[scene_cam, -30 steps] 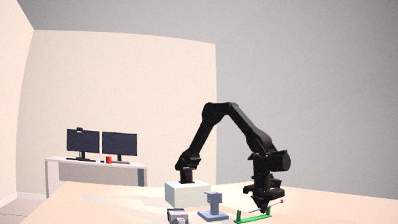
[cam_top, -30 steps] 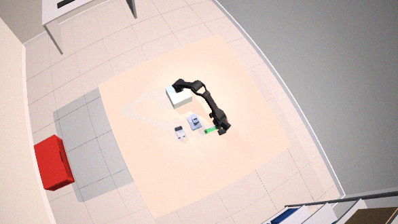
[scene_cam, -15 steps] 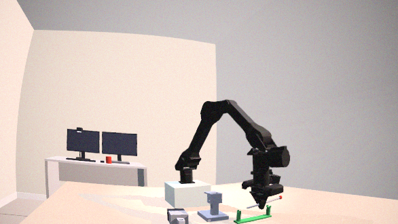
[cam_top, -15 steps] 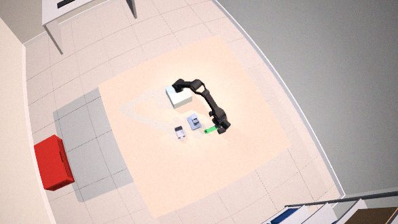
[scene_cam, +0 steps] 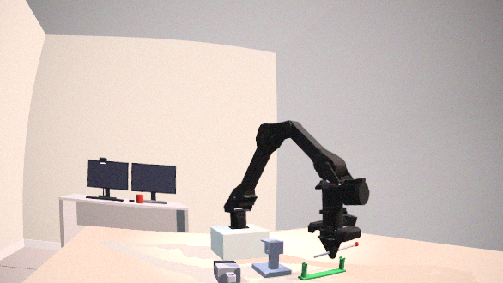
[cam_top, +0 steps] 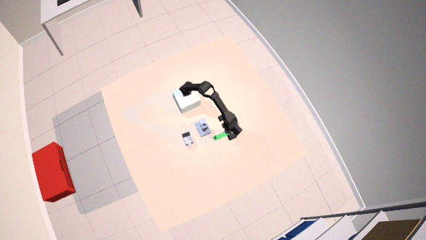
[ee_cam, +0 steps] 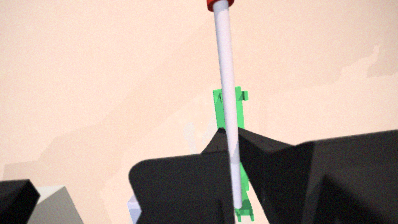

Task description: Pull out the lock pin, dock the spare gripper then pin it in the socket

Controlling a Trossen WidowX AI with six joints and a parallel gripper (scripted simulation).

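Now: gripper tip 3 cm to the left of the green rack, 2 cm above it and 1 cm short of it. From my gripper tip the other things lie so: socket: 14 cm to the right, 8 cm behind, 1 cm above; then spare gripper: 28 cm to the right, 4 cm behind, 2 cm below.
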